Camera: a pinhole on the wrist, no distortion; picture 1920 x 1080 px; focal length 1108.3 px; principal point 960.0 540.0 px. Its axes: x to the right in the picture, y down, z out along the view. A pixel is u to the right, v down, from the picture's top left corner.
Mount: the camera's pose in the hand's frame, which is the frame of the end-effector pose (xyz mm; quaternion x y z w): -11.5 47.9 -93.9 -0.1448 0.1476 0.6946 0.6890
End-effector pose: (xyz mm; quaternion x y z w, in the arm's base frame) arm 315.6 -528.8 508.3 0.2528 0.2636 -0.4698 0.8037
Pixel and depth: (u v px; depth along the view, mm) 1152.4 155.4 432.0
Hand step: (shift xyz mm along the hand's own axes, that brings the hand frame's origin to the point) 138.7 292.3 270.0
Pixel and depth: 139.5 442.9 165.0
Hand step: 4.4 3.1 106.3
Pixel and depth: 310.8 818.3 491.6
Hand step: -131.4 -17.4 472.8
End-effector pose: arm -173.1 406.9 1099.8 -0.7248 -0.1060 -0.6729 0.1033
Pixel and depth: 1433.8 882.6 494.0
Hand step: -164.9 439.8 273.3
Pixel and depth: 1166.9 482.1 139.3
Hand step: -4.1 128.1 22.9
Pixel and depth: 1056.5 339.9 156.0
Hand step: 16.9 123.6 43.1
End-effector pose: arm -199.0 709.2 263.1 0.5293 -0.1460 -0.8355 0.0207
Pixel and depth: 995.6 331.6 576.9
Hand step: 98.1 299.0 425.6
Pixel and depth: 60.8 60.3 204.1
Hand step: 78.7 -20.3 159.3
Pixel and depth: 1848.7 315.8 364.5
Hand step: 60.5 463.2 120.8
